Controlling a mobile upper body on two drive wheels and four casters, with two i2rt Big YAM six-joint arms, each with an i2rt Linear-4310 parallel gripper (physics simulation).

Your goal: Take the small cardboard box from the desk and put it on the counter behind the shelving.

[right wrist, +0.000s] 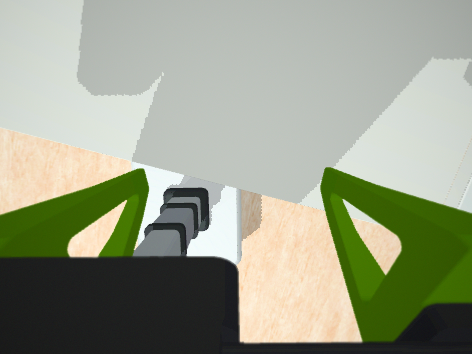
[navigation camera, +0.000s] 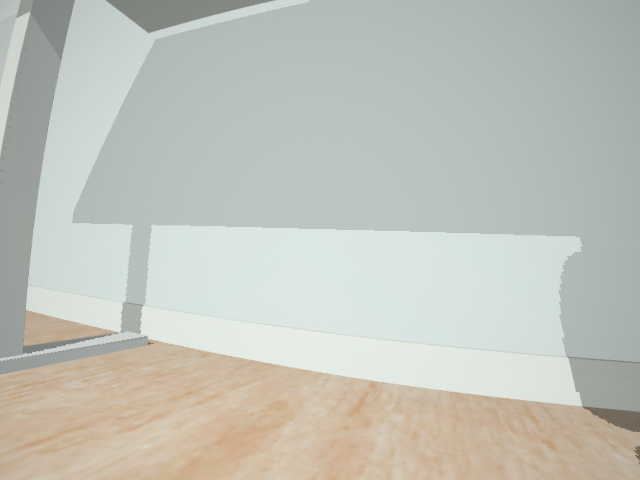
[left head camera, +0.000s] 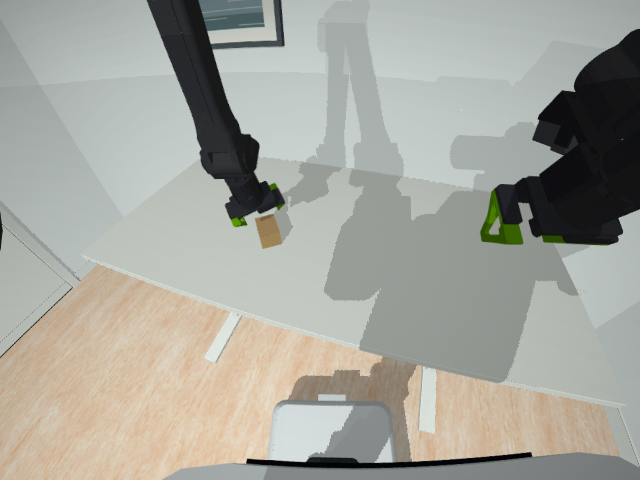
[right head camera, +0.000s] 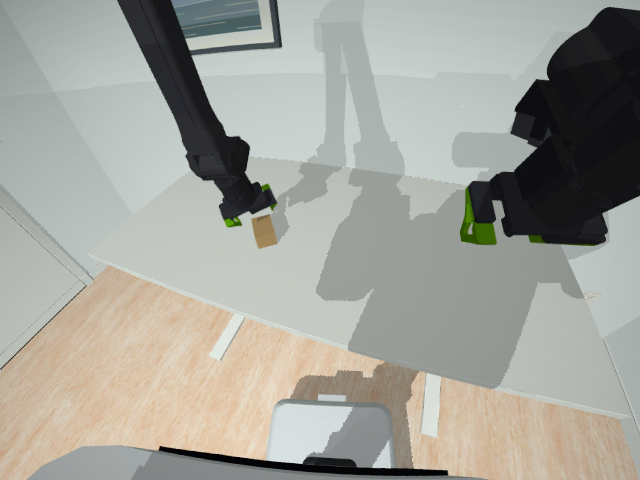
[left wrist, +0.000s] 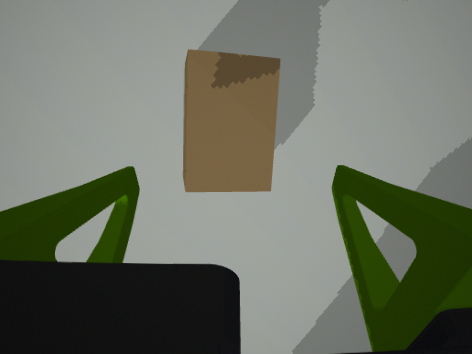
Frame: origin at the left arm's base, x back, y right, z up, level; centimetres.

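Seen in the pictures: left gripper, fingertip midpoint: [left head camera: 262,216] [right head camera: 256,216] [left wrist: 235,177]; right gripper, fingertip midpoint: [right wrist: 234,177] [left head camera: 513,237] [right head camera: 496,237].
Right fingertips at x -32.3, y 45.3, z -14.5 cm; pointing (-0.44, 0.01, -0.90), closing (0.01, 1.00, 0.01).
Offsets run from my right fingertips to a thing's top centre. "pt": to the spot under its first point. Level surfaces: height alone.
The small brown cardboard box @(dx -32.0, dy -44.1, dz -26.4 cm) [left head camera: 269,232] [right head camera: 264,231] [left wrist: 230,125] sits on the grey desk @(dz -31.4 cm) [left head camera: 170,248] [right head camera: 170,242] in the left part of the picture in both head views. My left gripper [left head camera: 261,211] [right head camera: 254,209] [left wrist: 235,177] is open and points down above the desk, close by the box. In the left wrist view the box lies ahead of the gap between the fingertips, nearly square to them, and no finger touches it. My right gripper [left head camera: 532,243] [right head camera: 511,242] [right wrist: 234,177] is open and empty, above the right part of the desk. The counter and the shelving do not show.
A wall stands behind the desk, with a framed picture [left head camera: 281,31] [right head camera: 278,31] on it. White desk feet [left head camera: 222,338] [right head camera: 226,338] stand on the wood floor. A grey upright leg @(pt dx -58.8, dy -81.7, dz -90.6 cm) [navigation camera: 38,180] with a foot bar [navigation camera: 77,352] stands at the left in the navigation view.
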